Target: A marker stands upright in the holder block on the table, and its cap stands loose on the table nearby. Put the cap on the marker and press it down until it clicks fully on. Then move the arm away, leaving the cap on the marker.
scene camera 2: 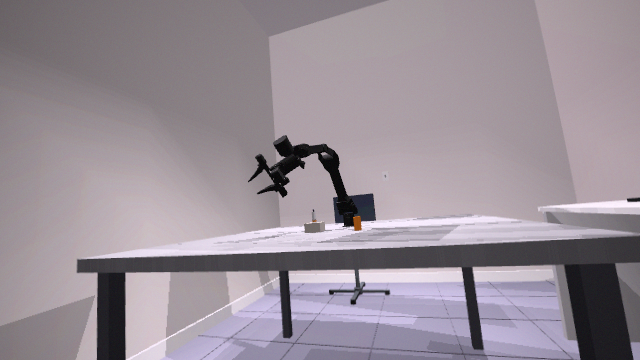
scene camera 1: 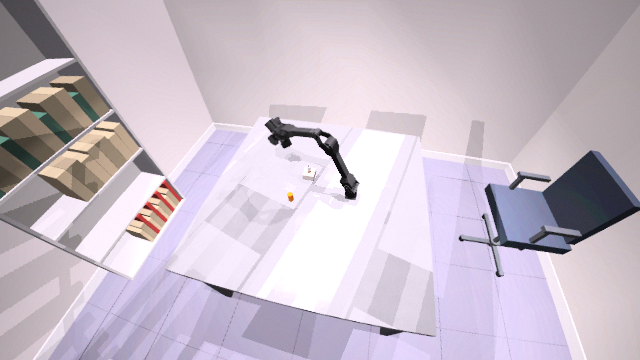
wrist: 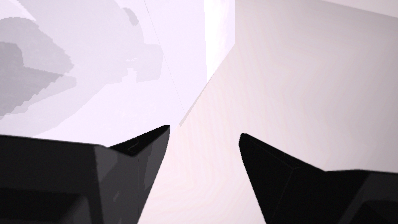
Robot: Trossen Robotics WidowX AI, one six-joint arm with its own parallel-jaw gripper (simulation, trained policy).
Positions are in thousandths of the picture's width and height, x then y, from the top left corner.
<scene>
In view: the gripper (scene camera 2: 395,521).
The gripper is seen too in the wrist view (wrist: 516,600).
</scene>
